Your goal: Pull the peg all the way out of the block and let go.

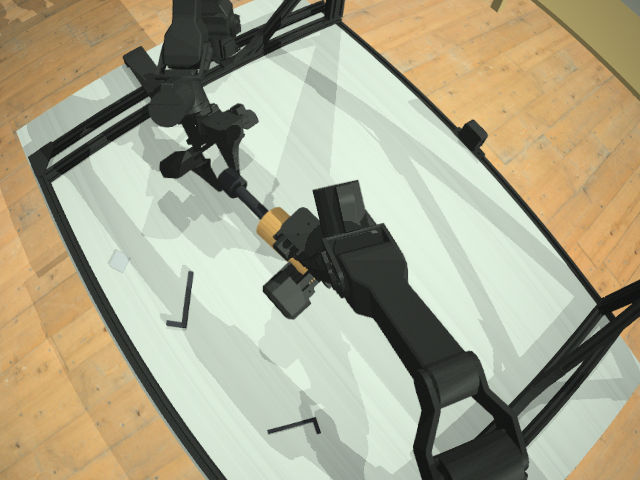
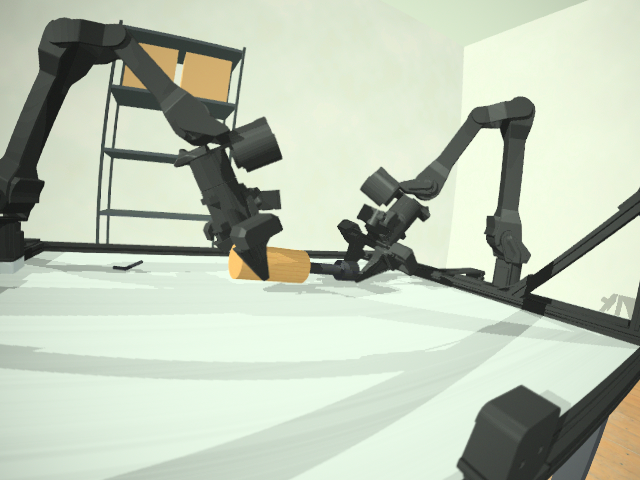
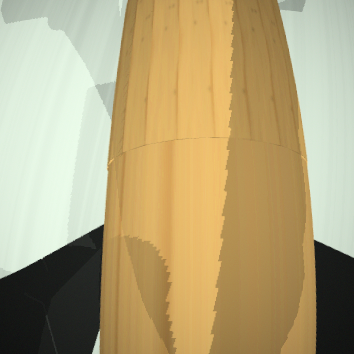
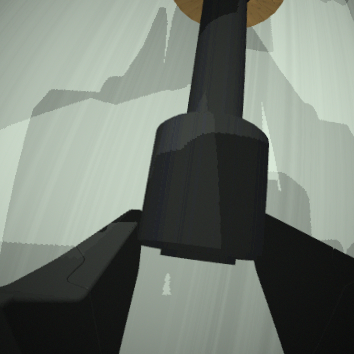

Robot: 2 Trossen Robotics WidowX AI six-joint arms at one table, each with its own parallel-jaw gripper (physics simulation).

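Places are measured from the left arm's base along level axes (x left, y back, z up), in metres.
Where they show: left gripper, fingertip midpoint: point(image 2: 258, 276) point(image 3: 197, 237); right gripper, fingertip midpoint: point(image 1: 229, 184) point(image 2: 347, 276) point(image 4: 196, 222); right arm's base at its link origin: point(image 1: 220, 50) point(image 2: 504, 288).
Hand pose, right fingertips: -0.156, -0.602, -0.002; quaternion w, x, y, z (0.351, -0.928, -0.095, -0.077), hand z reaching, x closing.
Note:
After its pixels a point has its place, as x, y, z.
The block, a wooden cylinder point(image 1: 270, 224) @(-0.149, -0.479, 0.048) point(image 2: 292, 265) @(-0.188, -0.462, 0.029) point(image 3: 200, 175) @(-0.155, -0.428, 0.054), lies on its side at the middle of the table. The black peg point(image 1: 251, 200) @(-0.158, -0.540, 0.026) point(image 2: 325, 268) @(-0.169, -0.539, 0.018) point(image 4: 217, 75) @(-0.162, -0.557, 0.024) has a thick round head and a thinner shaft. A length of shaft shows between head and block, in line with the block and running into its end face; how much is inside is hidden. My left gripper point(image 2: 255, 268) @(-0.164, -0.415, 0.006) point(image 3: 197, 237) @(-0.164, -0.415, 0.006) is shut on the block, one finger on each side. My right gripper point(image 1: 229, 181) @(-0.156, -0.602, -0.002) point(image 2: 349, 270) @(-0.156, -0.602, -0.002) point(image 4: 196, 222) @(-0.156, -0.602, -0.002) is shut on the peg's head.
Two black L-shaped pieces point(image 1: 188, 299) @(0.022, -0.488, -0.012) point(image 1: 294, 425) @(0.026, -0.227, -0.013) and a pale square point(image 1: 119, 260) @(0.079, -0.625, -0.016) lie on the table. A black frame point(image 1: 413, 86) edges the tabletop, with a black box point(image 1: 472, 135) @(-0.567, -0.384, 0.024) point(image 2: 509, 428) @(-0.584, -0.364, 0.032) on one side. A shelf unit point(image 2: 180, 41) stands behind.

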